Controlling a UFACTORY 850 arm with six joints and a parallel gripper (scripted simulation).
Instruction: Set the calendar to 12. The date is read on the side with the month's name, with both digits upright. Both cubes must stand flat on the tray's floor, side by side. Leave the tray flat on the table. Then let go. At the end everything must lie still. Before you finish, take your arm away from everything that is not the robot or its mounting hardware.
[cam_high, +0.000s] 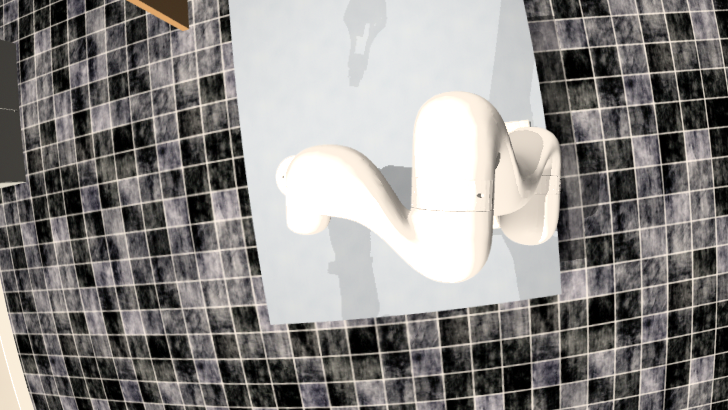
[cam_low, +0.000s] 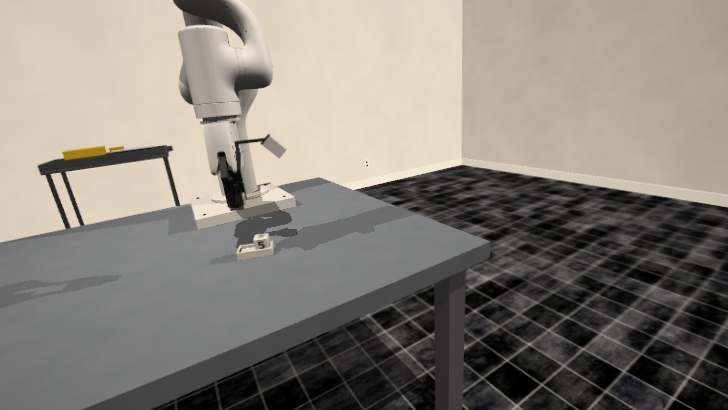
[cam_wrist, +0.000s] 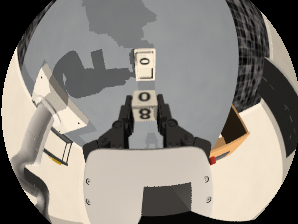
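Now: the calendar tray 130 mm below my hand and 20 mm to the left of it.
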